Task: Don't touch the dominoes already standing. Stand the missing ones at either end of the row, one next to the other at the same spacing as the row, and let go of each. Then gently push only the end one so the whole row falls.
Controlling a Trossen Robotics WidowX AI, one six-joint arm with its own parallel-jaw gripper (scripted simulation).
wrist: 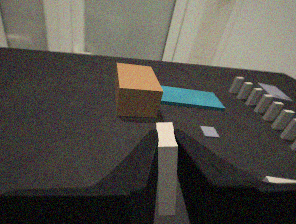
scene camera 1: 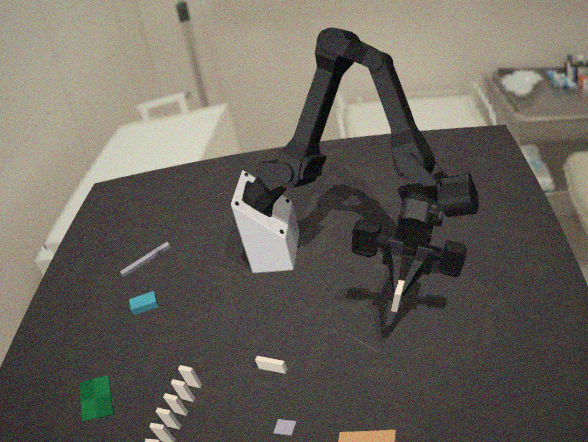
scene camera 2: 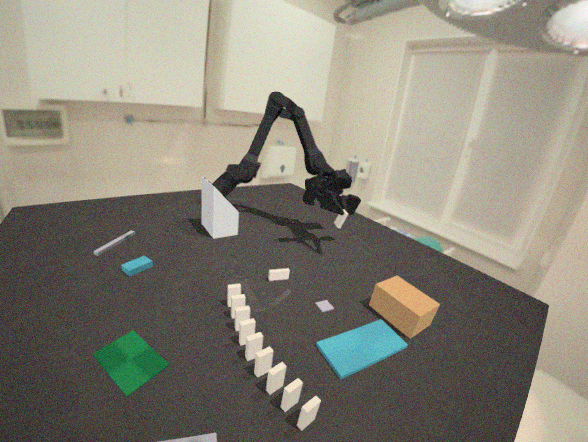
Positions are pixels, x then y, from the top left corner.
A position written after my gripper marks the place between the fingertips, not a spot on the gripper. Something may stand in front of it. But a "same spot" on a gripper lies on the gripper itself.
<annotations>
my gripper: wrist 164, 136; scene camera 1; scene camera 2
flat cyan plate: wrist; scene camera 2; not seen in scene camera 1 (out of frame)
same spot on flat cyan plate: [wrist: 175, 96] = [scene camera 2: 375, 333]
same spot on my gripper: [scene camera 2: 329, 200] = [scene camera 1: 390, 254]
</annotations>
